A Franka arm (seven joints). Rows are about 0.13 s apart.
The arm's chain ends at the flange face. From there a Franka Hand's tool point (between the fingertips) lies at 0.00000 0.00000 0.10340 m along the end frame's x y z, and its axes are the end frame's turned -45 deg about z.
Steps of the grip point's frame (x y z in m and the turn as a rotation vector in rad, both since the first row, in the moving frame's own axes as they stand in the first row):
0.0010 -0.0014 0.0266 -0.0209 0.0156 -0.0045
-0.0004 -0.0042 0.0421 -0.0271 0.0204 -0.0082
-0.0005 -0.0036 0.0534 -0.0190 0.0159 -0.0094
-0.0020 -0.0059 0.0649 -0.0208 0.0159 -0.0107
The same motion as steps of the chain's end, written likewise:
-0.0030 -0.0021 0.0266 -0.0037 0.0258 -0.0045
-0.0067 -0.0032 0.0422 -0.0047 0.0336 -0.0082
-0.0055 -0.0024 0.0534 -0.0022 0.0247 -0.0094
-0.0083 -0.0031 0.0649 -0.0035 0.0260 -0.0107

